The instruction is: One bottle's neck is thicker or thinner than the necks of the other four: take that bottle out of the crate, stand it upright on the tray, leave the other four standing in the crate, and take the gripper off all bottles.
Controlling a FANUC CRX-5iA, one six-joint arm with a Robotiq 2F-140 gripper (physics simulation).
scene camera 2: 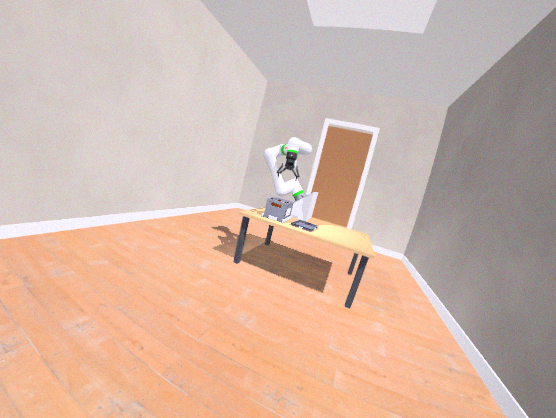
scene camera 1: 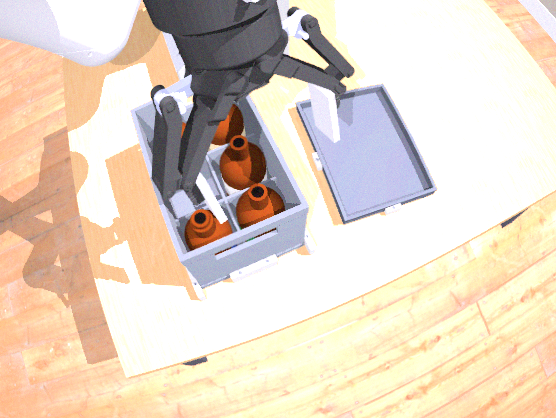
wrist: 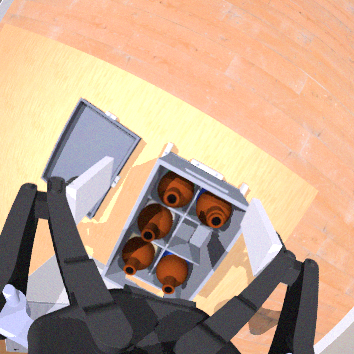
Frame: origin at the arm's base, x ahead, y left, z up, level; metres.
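Seen in the pictures: gripper, between the fingertips: (scene camera 2: 286, 183) (scene camera 1: 273, 169) (wrist: 178, 192); arm's base, origin of its link: (scene camera 2: 301, 199).
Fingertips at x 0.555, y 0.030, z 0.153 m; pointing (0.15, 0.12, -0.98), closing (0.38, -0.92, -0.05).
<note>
Pixels of each thing's middle, then the offset from my fingertips to it. "spot": a spot on its surface instead. Level surfaces: height alone.
- grey crate, middle of its body: (scene camera 1: 215, 177) (wrist: 174, 231) (scene camera 2: 279, 208) dy -0.067, dx -0.136, dz -0.254 m
- middle bottle, middle of its body: (scene camera 1: 242, 166) (wrist: 155, 220) dy -0.021, dx -0.144, dz -0.256 m
- grey tray, a spot on its surface: (scene camera 1: 380, 150) spot: dy +0.237, dx -0.156, dz -0.336 m
- wooden table, height of its surface: dz -0.342 m
Five brown bottles stand upright in the grey crate (scene camera 1: 296, 225) (scene camera 2: 282, 212) (wrist: 142, 201); one middle compartment is empty. The front corner bottle away from the tray (scene camera 1: 206, 235) (wrist: 213, 204) shows a wider, stepped neck below its rim. The front bottle nearer the tray (scene camera 1: 250, 215) (wrist: 175, 186), the middle bottle (scene camera 1: 243, 172) (wrist: 154, 219) and two back bottles (wrist: 137, 251) (wrist: 172, 270) have plainer necks. The arm partly hides the back ones in scene camera 1. The grey tray (scene camera 1: 380, 150) (scene camera 2: 305, 226) (wrist: 95, 140) holds no bottle. My gripper (scene camera 1: 279, 180) (scene camera 2: 289, 177) (wrist: 178, 192) is wide open and empty above the crate.
The tray lies beside the crate on the wooden table (scene camera 1: 250, 310) (scene camera 2: 345, 237) (wrist: 45, 85). Low white blocks (scene camera 1: 254, 268) (wrist: 207, 170) sit against the crate's front. A pale upright panel (scene camera 2: 306, 206) stands behind the crate and tray.
</note>
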